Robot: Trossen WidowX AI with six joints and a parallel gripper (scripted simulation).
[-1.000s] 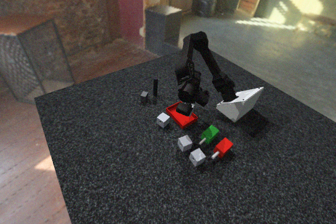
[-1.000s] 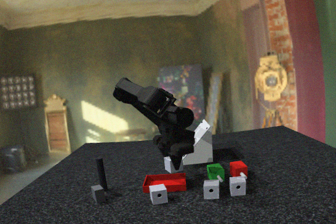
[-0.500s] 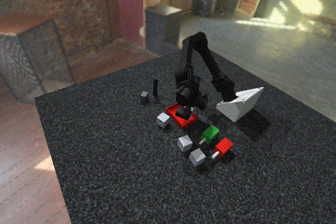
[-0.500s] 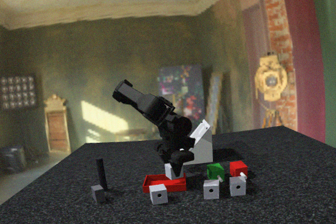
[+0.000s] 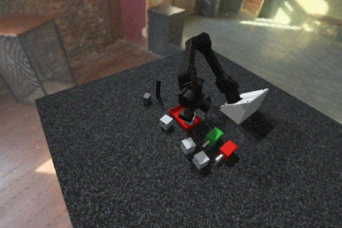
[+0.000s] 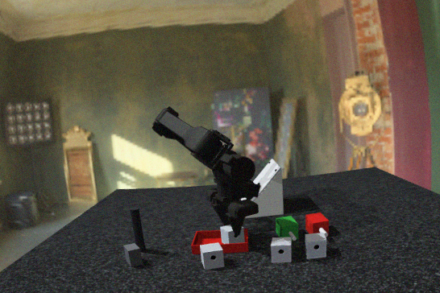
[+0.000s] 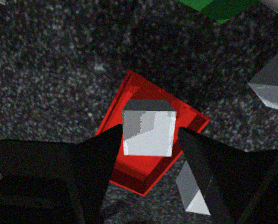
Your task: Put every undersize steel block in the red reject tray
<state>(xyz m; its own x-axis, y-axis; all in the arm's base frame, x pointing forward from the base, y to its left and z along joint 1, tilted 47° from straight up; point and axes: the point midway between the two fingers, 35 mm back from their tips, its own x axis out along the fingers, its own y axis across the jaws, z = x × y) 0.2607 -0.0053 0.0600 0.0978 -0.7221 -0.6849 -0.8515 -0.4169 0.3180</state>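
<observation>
The red reject tray lies 1 cm ahead of my gripper tip, 3 cm to the right of it and 3 cm below it. From my gripper tip the other things lie so: green gauge 1 cm behind, 15 cm to the left, 2 cm below; red gauge 1 cm behind, 23 cm to the left, 2 cm below.
</observation>
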